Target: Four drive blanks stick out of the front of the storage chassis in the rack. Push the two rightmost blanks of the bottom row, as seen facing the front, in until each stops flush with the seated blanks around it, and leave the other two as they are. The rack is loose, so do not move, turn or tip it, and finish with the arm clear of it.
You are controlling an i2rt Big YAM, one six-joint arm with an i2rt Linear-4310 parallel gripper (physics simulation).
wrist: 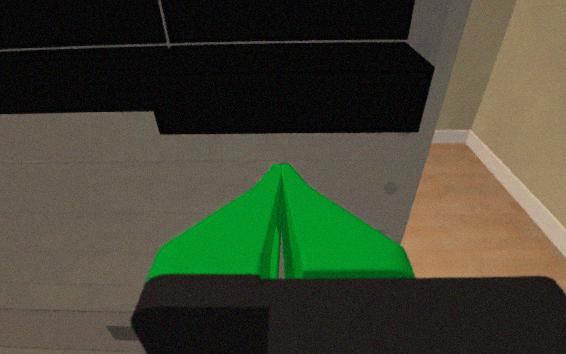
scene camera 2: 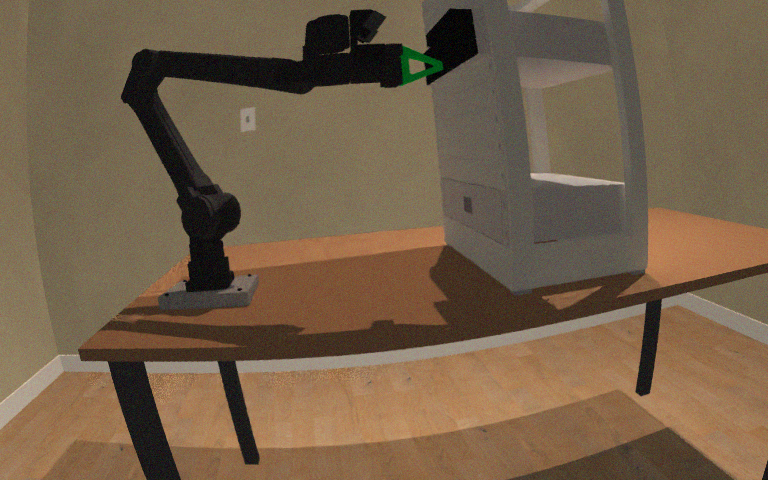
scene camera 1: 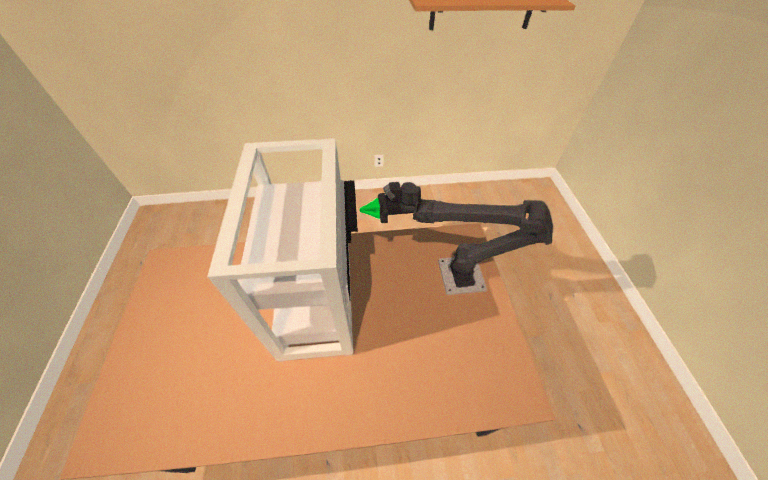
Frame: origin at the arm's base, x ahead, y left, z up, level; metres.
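Seen in the pictures: gripper, fingertip midpoint: [wrist: 281,176] [scene camera 2: 442,65] [scene camera 1: 359,210]; arm's base, origin of the base link: [scene camera 2: 211,285] [scene camera 1: 462,274].
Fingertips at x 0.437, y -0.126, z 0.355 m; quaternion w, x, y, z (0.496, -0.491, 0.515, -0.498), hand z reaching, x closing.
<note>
Offsets run from my fingertips to a thing's top centre. "*": to the spot under its first point. Level surfaces: height alone.
The white-grey rack [scene camera 1: 330,203] [scene camera 2: 512,169] stands upright, with the black chassis front @(* dx +0.032, dy +0.057, dz +0.098 m) [scene camera 1: 350,203] [scene camera 2: 455,36] high on its front. In the wrist view, the rightmost bottom-row blank @(dx +0.072, dy -0.006, dz +0.041 m) [wrist: 300,95] sticks out below and in front of its left neighbour @(dx +0.100, dy +0.103, dz +0.041 m) [wrist: 75,85]. The dark faces hide the exact depth of each blank. My gripper [scene camera 1: 361,209] [scene camera 2: 441,66] [wrist: 281,176] is shut and empty. Its green fingertips point at the rack; in the wrist view they show just below the rightmost blank, and in scene camera 1 a gap separates them from the chassis.
The rack stands on the orange-brown table @(dz -0.374 m) [scene camera 1: 283,413] [scene camera 2: 339,294]. The arm base plate [scene camera 1: 447,277] [scene camera 2: 209,300] is fixed in front of it. The rack's grey lower panels @(* dx +0.068, dy +0.147, dz -0.066 m) [wrist: 75,200] lie below the blanks. A wall shelf [scene camera 1: 492,4] hangs at the back. The chassis top is hard to make out.
</note>
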